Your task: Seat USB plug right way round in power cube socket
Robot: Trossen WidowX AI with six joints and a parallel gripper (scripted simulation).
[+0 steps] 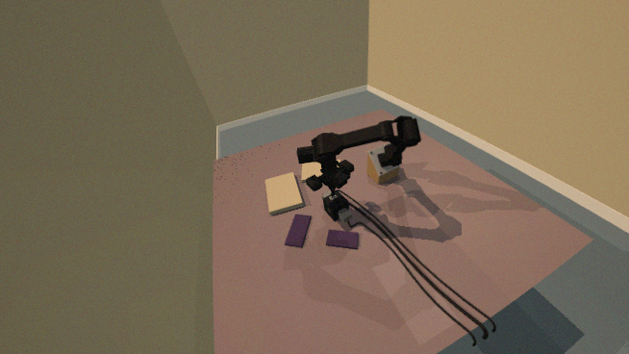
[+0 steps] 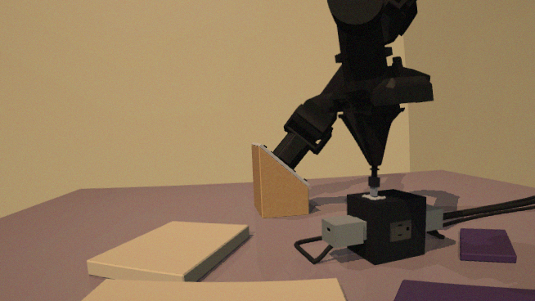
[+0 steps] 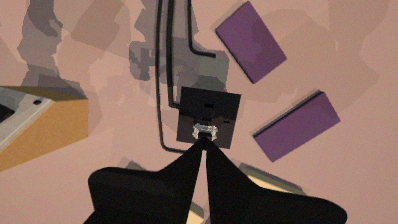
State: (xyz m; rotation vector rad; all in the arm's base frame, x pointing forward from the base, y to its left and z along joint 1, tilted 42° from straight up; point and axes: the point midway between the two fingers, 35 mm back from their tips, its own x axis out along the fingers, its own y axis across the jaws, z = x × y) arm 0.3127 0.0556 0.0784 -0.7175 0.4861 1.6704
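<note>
Right now the small USB plug is 2 cm below my gripper tip. From my gripper tip the other things lie so: pale USB socket: 5 cm below.
</note>
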